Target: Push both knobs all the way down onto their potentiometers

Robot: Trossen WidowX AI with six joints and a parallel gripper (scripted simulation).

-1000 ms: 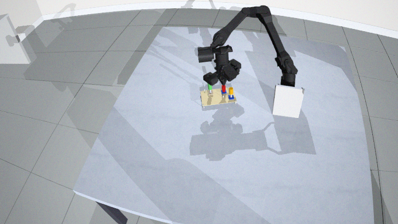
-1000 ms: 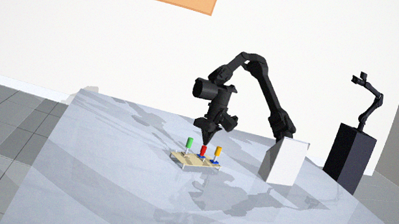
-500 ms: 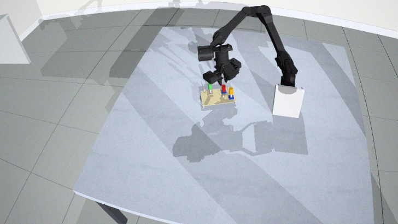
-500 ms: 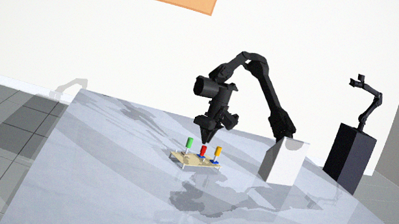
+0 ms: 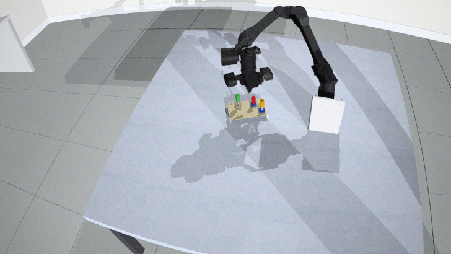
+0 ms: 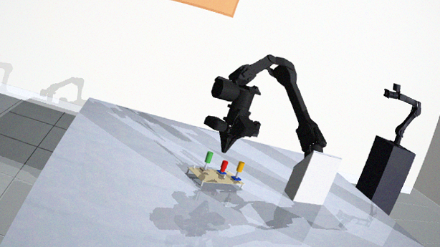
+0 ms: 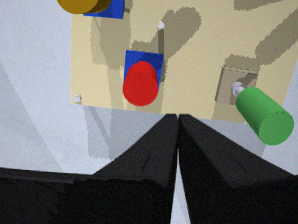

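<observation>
Now: the green knob 40 mm ahead of my gripper tip, 20 mm to the left of it and 20 mm below it. Round my gripper tip: red knob: 20 mm behind, 50 mm below.
</observation>
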